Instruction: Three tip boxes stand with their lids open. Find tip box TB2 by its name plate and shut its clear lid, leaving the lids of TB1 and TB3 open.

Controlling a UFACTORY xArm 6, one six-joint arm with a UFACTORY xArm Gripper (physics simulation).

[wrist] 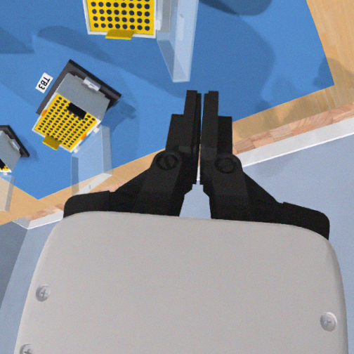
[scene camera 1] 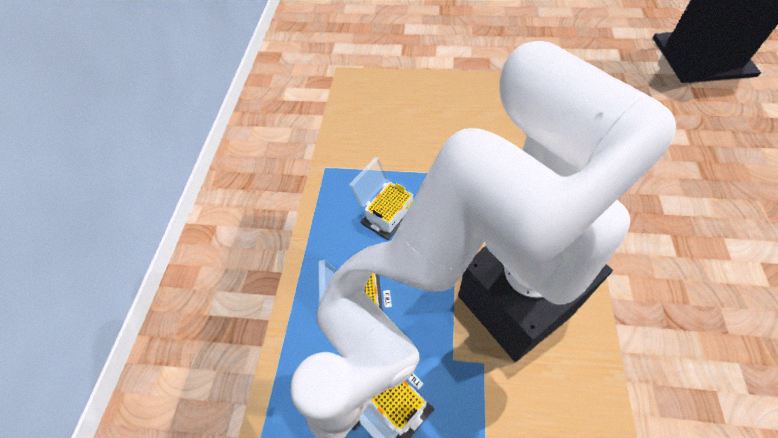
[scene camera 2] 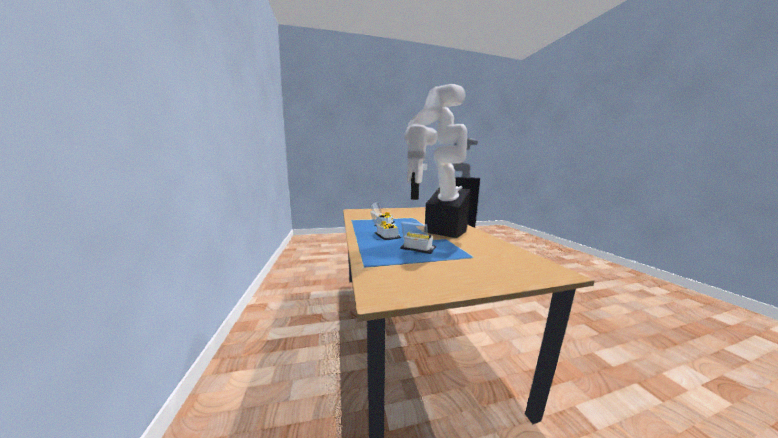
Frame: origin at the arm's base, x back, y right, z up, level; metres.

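Seen in the pictures: gripper, fingertip midpoint: (scene camera 2: 414, 199); arm's base, link origin: (scene camera 2: 448, 196).
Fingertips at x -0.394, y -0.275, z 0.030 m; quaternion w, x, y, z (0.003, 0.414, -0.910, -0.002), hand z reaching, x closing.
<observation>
Offsets run from my fingertips to a thing's top centre. "*": to the spot under its first point. Level surfaces: height alone.
The near tip box (scene camera 1: 400, 405) (scene camera 2: 418, 241) (wrist: 122, 15) has its clear lid (wrist: 177, 47) open; its name plate {* dx +0.124, dy +0.115, dz -0.255 m} (scene camera 1: 415, 379) is partly covered by the arm. The middle tip box {dx +0.015, dy +0.321, dz -0.191 m} (scene camera 1: 371, 288) (scene camera 2: 387, 230) (wrist: 67, 120) has the TB3 plate (wrist: 44, 82) and its lid {* dx -0.076, dy +0.345, dz -0.145 m} (scene camera 1: 325, 277) (wrist: 92, 160) is open. The far tip box {dx +0.103, dy +0.585, dz -0.191 m} (scene camera 1: 389, 205) (scene camera 2: 384, 218) has its lid (scene camera 1: 370, 180) open; its plate is hidden. I cannot tell which of these two is TB2. My gripper (scene camera 2: 414, 196) (wrist: 202, 111) is shut and empty, high above the mat; in the wrist view its tips appear just beyond the near box's lid.
The boxes stand on a blue mat {dz -0.257 m} (scene camera 1: 462, 402) (scene camera 2: 375, 253) (wrist: 285, 75) on a wooden table {dz -0.260 m} (scene camera 1: 413, 108) (scene camera 2: 489, 277). The black arm base (scene camera 1: 500, 326) (scene camera 2: 446, 217) stands to the right of the mat. A wall (scene camera 1: 108, 136) (scene camera 2: 136, 163) runs along the left.
</observation>
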